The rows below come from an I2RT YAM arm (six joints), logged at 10 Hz.
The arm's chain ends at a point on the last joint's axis. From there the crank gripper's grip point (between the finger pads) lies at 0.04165 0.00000 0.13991 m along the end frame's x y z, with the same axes.
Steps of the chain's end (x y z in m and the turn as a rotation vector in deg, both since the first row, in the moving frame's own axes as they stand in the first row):
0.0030 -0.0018 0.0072 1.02 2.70 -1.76
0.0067 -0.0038 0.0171 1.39 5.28 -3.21
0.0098 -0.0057 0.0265 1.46 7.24 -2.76
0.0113 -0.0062 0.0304 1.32 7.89 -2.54
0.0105 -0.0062 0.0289 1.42 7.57 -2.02
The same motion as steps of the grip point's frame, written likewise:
0.0095 -0.0057 0.0050 1.02 2.70 -1.76
0.0192 -0.0098 0.0126 1.39 5.28 -3.21
0.0270 -0.0116 0.0201 1.46 7.24 -2.76
0.0300 -0.0116 0.0233 1.32 7.89 -2.54
0.0285 -0.0114 0.0221 1.42 7.57 -2.02

